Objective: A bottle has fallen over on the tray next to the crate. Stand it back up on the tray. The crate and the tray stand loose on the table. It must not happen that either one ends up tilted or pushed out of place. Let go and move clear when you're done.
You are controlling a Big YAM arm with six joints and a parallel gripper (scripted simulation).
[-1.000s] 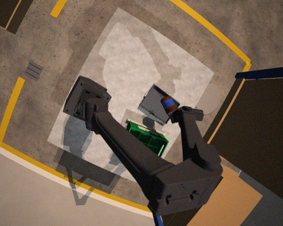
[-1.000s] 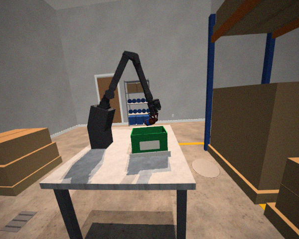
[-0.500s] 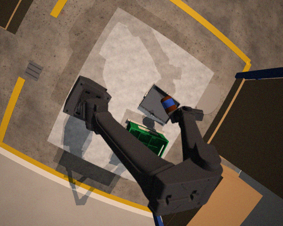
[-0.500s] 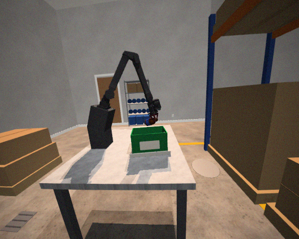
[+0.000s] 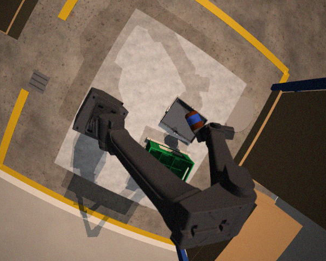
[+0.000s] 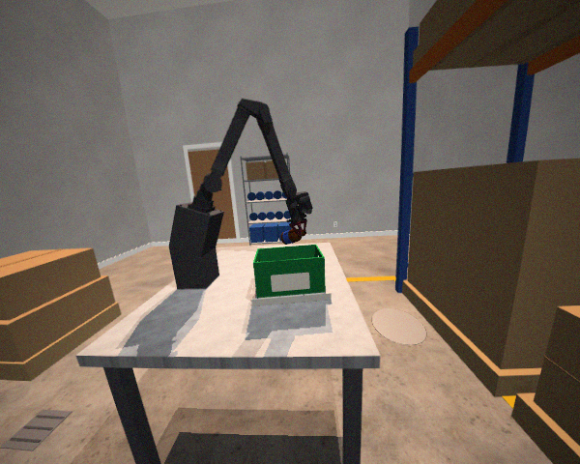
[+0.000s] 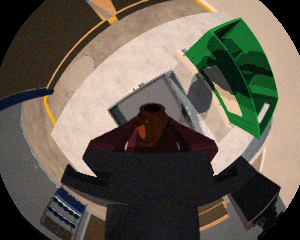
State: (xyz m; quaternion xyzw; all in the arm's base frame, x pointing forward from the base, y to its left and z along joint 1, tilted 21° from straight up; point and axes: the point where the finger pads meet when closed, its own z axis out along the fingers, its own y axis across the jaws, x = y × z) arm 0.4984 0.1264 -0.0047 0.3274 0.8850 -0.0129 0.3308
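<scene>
The brown bottle is 40 mm behind my hand, 30 mm to the left of it and 20 mm below it. From my hand the other things lie so: green crate: 70 mm behind, 260 mm to the right, 110 mm below; grey tray: 60 mm behind, 30 mm to the left, 180 mm below.
</scene>
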